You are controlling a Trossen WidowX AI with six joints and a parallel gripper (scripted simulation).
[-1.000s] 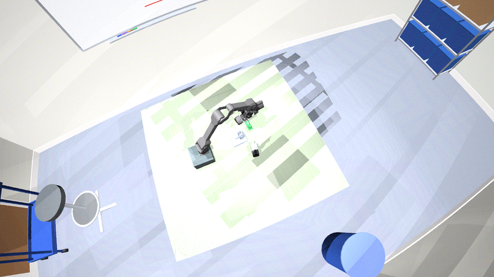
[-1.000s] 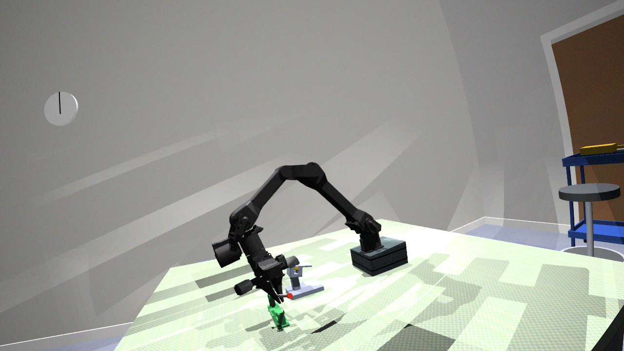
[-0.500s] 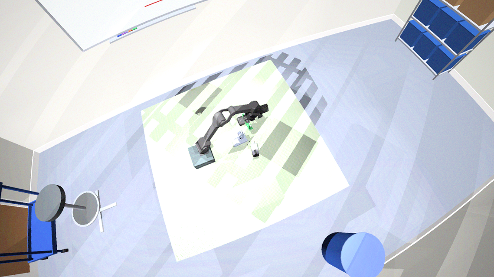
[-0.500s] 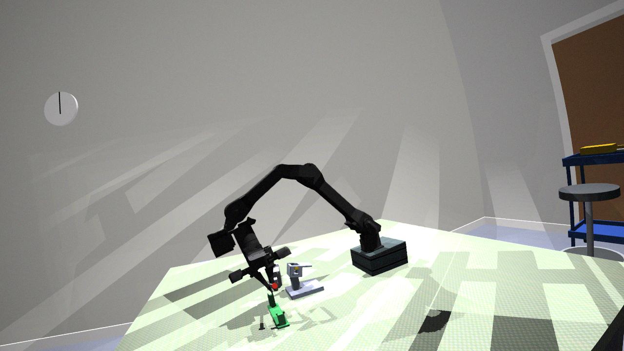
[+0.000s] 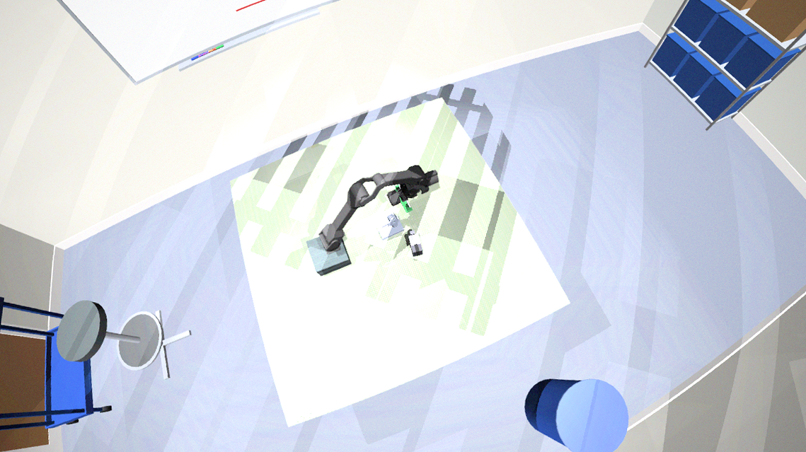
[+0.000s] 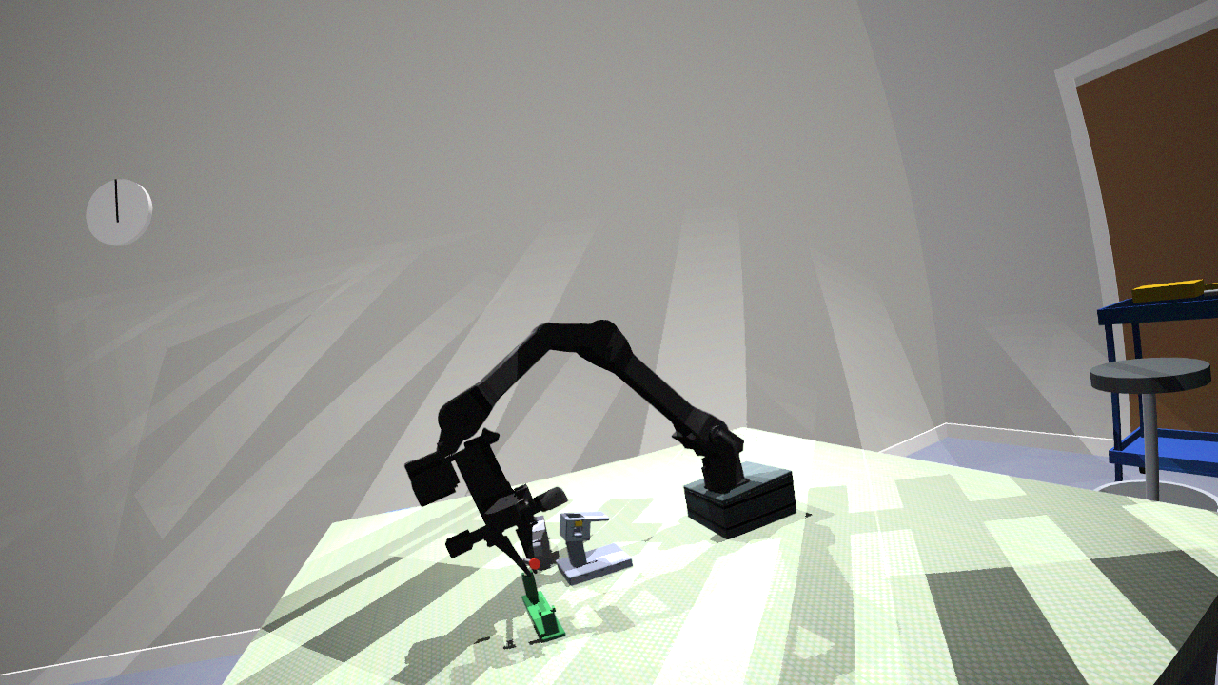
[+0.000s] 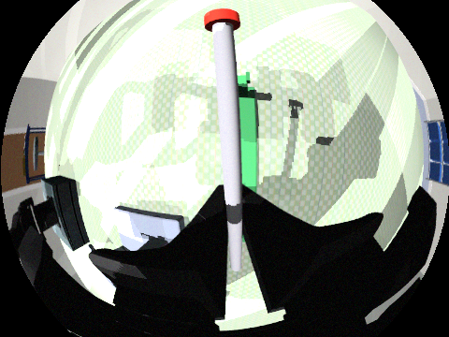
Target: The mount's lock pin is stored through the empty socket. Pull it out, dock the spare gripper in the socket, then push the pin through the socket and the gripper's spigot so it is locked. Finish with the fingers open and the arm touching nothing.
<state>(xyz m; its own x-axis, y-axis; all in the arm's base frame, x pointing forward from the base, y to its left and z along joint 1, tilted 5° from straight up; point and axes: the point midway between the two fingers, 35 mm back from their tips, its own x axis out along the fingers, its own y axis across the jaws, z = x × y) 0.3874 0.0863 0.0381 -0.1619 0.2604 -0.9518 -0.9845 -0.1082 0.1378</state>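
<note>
My gripper tip is now 40 mm above the green rest and 20 mm to the right of it. Also, from my gripper tip: spare gripper 210 mm to the right, 40 mm behind, 30 mm below; then grey mount 100 mm behind, 90 mm to the right, 10 mm below.
</note>
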